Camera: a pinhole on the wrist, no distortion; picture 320 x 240 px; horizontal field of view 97.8 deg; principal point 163.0 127.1 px. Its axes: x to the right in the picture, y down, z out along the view. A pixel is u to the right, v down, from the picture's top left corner.
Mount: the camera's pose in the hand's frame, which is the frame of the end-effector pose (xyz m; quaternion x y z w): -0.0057 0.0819 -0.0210 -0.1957 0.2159 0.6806 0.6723
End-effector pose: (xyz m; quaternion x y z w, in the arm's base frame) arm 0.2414 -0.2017 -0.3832 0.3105 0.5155 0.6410 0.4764
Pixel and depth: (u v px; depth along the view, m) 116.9 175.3 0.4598
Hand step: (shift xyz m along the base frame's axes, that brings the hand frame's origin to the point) 0.3920 0.0212 0.3404
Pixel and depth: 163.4 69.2 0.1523
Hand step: 0.0216 0.0921 0.1828
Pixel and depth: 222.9 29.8 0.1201
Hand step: -0.0418 0.0888 0.1892
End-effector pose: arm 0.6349 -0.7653 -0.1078 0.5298 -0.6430 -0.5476 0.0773
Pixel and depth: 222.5 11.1 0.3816
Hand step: -0.5251 -0.1907 0.1099
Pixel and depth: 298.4 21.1 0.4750
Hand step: -0.6600 -0.3255 0.3612
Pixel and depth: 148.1 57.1 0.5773
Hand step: -0.6669 0.0153 -0.0539
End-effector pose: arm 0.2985 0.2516 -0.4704 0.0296 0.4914 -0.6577 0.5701
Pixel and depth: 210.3 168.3 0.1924
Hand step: 0.2643 0.0041 -0.0598
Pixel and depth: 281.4 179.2 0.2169
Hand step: 0.3372 0.0683 -0.1362
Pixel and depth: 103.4 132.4 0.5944
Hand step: 0.4810 -0.3845 0.1982
